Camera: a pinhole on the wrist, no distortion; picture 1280 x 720 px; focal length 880.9 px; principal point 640.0 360.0 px. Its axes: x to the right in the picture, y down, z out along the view. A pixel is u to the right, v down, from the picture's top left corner.
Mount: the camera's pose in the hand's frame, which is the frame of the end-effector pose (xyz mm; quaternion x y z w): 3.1 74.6 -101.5 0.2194 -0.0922 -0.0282 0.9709
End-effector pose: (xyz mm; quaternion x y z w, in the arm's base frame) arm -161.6 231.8 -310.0 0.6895 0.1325 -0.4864 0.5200
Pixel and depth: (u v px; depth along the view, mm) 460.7 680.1 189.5
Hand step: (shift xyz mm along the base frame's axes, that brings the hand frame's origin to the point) -40.5 -79.1 93.6
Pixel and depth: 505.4 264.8 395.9
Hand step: -269.0 -91.2 36.9
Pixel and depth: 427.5 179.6 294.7
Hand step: -192.8 -22.0 44.8
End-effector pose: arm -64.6 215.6 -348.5 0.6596 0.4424 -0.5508 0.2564
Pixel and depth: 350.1 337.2 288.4
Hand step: -106.3 -134.2 109.9
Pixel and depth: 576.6 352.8 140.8
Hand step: 2.6 -34.9 24.4
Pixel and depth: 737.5 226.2 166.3
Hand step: -36.3 -25.3 3.5
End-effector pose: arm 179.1 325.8 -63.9 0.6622 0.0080 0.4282 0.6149
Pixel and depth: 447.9 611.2 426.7
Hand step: 67.5 -347.1 -43.9
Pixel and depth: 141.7 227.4 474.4
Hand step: 2.2 -345.9 -300.9
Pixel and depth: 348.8 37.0 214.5
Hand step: -2.8 -73.6 -120.9
